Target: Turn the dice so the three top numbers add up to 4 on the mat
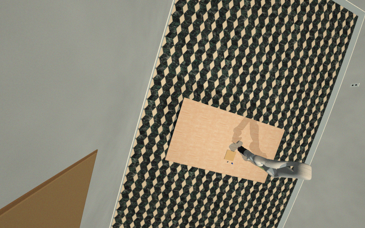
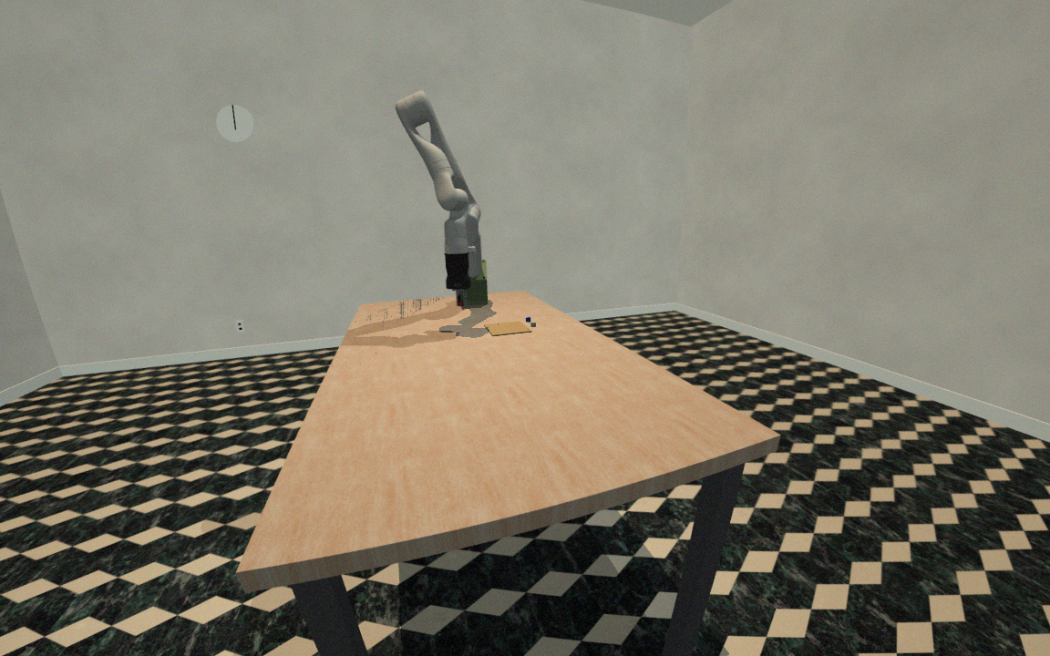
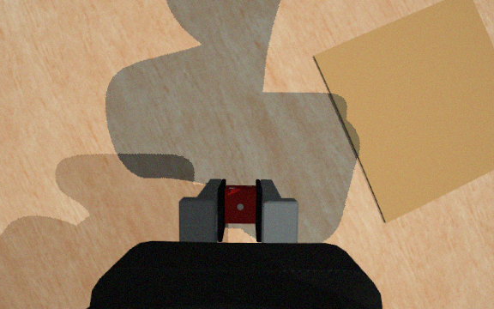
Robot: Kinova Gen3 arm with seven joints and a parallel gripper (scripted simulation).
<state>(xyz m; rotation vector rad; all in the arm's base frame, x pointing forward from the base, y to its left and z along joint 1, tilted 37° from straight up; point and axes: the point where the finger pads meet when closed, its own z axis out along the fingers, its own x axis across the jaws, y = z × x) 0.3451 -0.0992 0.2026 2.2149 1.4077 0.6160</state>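
Now: the tan mat 16 cm to the left of my hand, 11 cm below it and 1 cm ahead of it. The rest, counted from my hand: blue die 26 cm to the left, 11 cm below, 5 cm behind; red die 1 cm below; white die 26 cm to the left, 11 cm below, 2 cm ahead.
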